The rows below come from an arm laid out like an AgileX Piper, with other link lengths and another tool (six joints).
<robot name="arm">
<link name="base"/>
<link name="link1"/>
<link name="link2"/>
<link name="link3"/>
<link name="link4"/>
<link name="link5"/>
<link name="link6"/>
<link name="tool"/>
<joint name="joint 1" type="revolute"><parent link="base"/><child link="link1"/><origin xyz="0 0 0.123" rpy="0 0 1.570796"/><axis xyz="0 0 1"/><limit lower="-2.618" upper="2.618"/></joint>
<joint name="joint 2" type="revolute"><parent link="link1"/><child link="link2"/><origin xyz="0 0 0" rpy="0 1.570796 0"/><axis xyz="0 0 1"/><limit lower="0" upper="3.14"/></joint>
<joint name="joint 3" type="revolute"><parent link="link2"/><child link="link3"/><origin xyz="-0.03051 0.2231 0" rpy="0 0 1.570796"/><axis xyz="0 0 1"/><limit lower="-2.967" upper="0"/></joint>
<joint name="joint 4" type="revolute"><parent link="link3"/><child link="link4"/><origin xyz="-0.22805 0.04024 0" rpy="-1.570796 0 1.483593"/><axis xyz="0 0 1"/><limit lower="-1.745" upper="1.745"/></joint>
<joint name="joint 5" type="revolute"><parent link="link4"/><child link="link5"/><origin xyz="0 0 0" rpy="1.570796 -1.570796 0"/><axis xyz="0 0 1"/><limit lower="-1.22" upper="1.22"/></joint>
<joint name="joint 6" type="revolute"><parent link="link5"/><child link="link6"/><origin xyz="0.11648 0 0" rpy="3.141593 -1.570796 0"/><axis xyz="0 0 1"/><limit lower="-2.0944" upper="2.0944"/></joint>
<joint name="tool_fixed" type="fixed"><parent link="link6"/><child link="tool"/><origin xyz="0.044 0.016 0.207" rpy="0 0.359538 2.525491"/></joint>
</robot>
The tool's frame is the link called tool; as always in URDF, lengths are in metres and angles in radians.
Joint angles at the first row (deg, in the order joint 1, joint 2, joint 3, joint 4, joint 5, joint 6):
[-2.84, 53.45, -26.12, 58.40, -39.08, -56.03]
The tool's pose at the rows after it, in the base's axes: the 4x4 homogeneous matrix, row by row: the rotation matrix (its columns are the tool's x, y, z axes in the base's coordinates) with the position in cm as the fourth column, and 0 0 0 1 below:
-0.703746 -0.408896 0.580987 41.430; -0.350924 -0.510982 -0.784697 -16.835; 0.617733 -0.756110 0.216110 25.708; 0 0 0 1
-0.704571 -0.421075 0.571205 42.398; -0.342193 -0.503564 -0.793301 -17.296; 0.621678 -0.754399 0.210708 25.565; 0 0 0 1
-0.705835 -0.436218 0.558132 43.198; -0.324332 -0.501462 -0.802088 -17.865; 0.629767 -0.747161 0.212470 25.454; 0 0 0 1
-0.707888 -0.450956 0.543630 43.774; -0.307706 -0.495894 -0.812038 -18.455; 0.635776 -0.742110 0.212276 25.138; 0 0 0 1
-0.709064 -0.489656 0.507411 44.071; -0.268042 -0.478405 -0.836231 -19.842; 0.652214 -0.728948 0.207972 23.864; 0 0 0 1
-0.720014 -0.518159 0.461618 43.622; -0.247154 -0.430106 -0.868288 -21.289; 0.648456 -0.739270 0.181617 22.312; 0 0 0 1
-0.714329 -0.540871 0.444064 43.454; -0.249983 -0.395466 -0.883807 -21.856; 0.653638 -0.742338 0.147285 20.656; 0 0 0 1
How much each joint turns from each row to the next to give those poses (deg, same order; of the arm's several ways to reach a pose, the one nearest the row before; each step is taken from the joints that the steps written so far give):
[0.00, 6.17, -3.13, 0.97, -2.50, -0.57]
[0.00, 3.72, -2.55, 0.08, -1.00, 0.48]
[0.00, 3.41, -2.29, 0.06, -1.34, 0.01]
[0.00, 2.96, -1.64, 0.05, -1.44, 0.36]
[0.00, 4.56, -1.31, 0.54, -3.38, 0.68]
[0.00, 3.03, -0.19, 1.97, -2.71, 1.73]
[0.00, 1.84, 0.00, 1.64, -0.43, 0.79]

